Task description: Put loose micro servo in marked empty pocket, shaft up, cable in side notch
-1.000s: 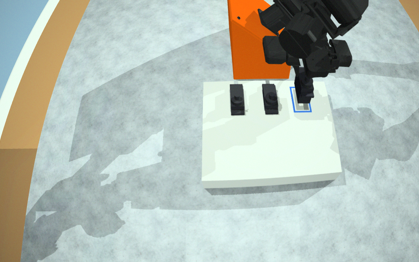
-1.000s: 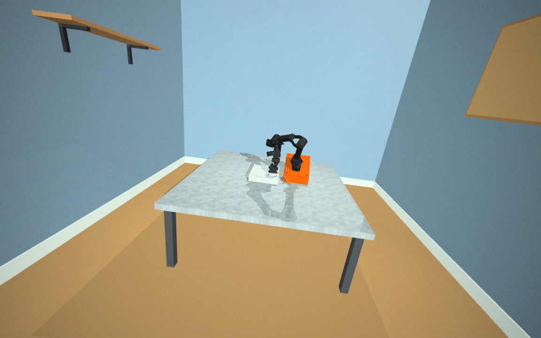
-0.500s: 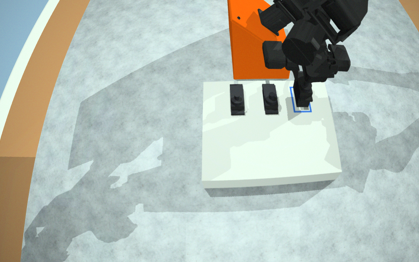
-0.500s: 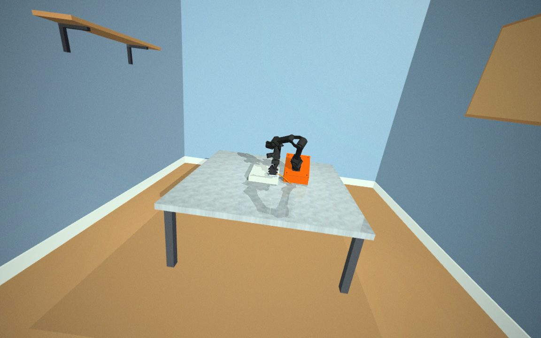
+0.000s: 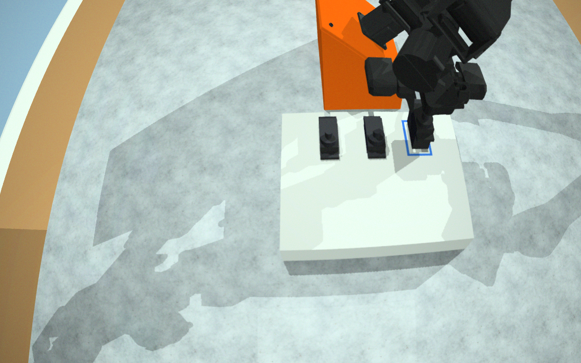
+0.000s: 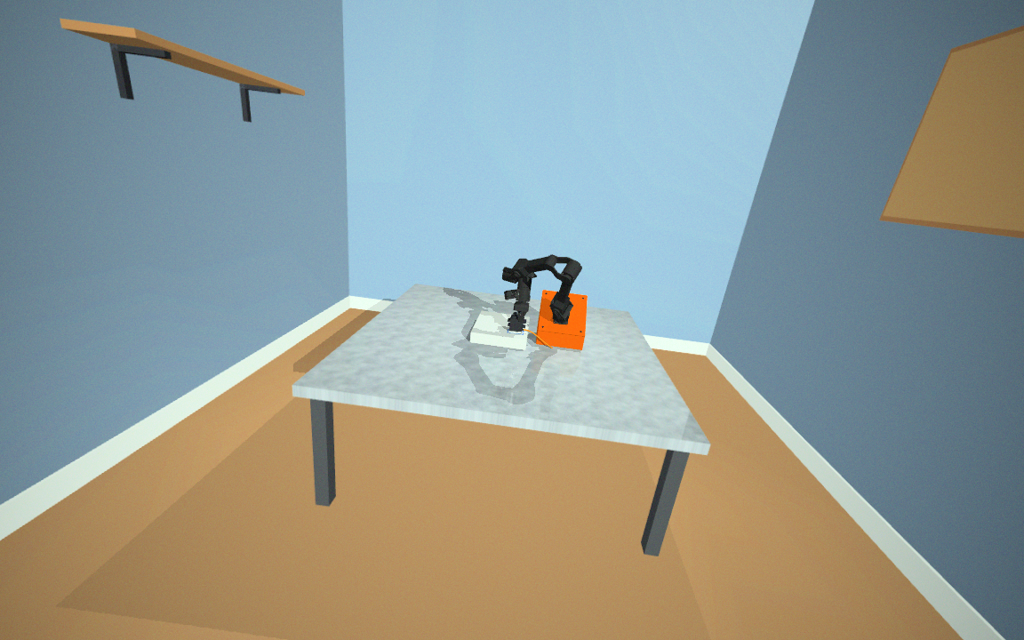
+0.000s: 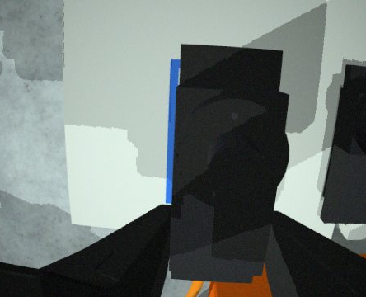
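Right now my gripper tip is 12 cm short of the white deck, 8 cm to the left of it and 8 cm above it.
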